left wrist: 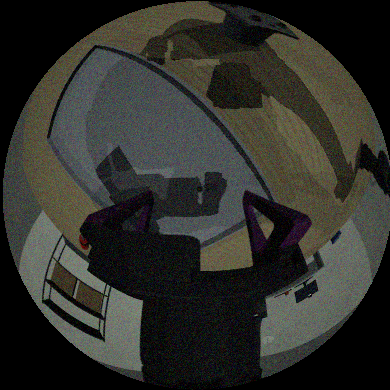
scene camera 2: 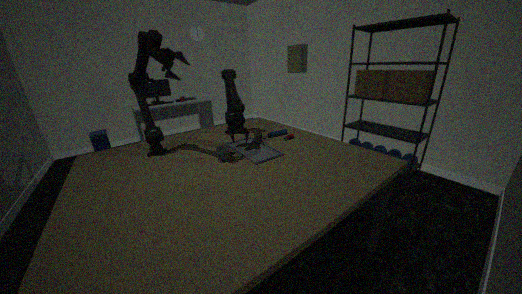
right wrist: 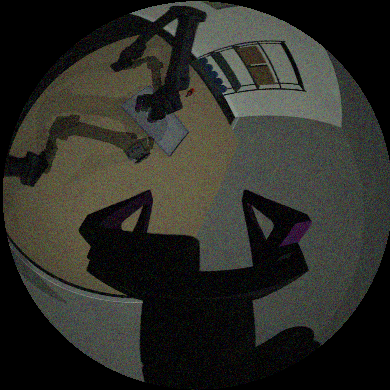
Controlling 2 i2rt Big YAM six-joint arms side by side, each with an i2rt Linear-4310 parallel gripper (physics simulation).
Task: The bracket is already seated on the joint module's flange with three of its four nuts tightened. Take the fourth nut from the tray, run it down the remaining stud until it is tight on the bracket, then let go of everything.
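Frame: origin at the left arm's base, x ahead, y left, z up, level; millimetres.
Seen in the pictures: left gripper, fingertip midpoint: [left wrist: 197,195] [scene camera 2: 240,142] [right wrist: 143,107]; right gripper, fingertip midpoint: [scene camera 2: 185,72] [right wrist: 196,194]; left arm's base at its link origin: [right wrist: 120,64]; right arm's base at its link origin: [scene camera 2: 157,153] [right wrist: 38,166].
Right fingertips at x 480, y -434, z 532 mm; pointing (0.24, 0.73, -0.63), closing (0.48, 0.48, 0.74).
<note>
Pixels of each thing's top centre, then the offset from my right fingertips to it. "spot": a spot on its surface instead. Level surfaces: height alone.
- grey tray at its top centre: [left wrist: 113,151] [right wrist: 158,117] [scene camera 2: 252,147] dy +380, dx -9, dz -516 mm
- nut at its top centre: [left wrist: 199,189] dy +338, dx -120, dz -523 mm
- blue cylinder at a spot on its surface: [scene camera 2: 277,133] spot: dy +688, dx -136, dz -506 mm
- red object at its top centre: [left wrist: 81,243] [right wrist: 191,91] [scene camera 2: 288,135] dy +715, dx -27, dz -498 mm
- table at its surface level: dz -532 mm
The grey tray [scene camera 2: 271,156] [left wrist: 145,95] [right wrist: 174,139] lies on the table. A small dark spot between the fingers' shadows in the left wrist view may be the nut [left wrist: 199,189]. The joint module with its bracket [scene camera 2: 229,155] [left wrist: 255,24] [right wrist: 138,150] stands beside the tray, dark and partly cut off in the left wrist view; its studs and tightened nuts cannot be made out. My left gripper [scene camera 2: 240,139] [left wrist: 197,195] is open, pointing down above the tray. My right gripper [scene camera 2: 184,72] [right wrist: 196,194] is open and empty, raised high, away from the tray and module.
A blue cylinder [scene camera 2: 277,133] and a red object [scene camera 2: 290,136] [right wrist: 190,92] lie behind the tray. A shelf rack [scene camera 2: 346,95] stands beyond the table at the right. A desk [scene camera 2: 172,108] and a blue bin [scene camera 2: 100,140] stand behind. Arm shadows cross the table [scene camera 2: 165,215].
</note>
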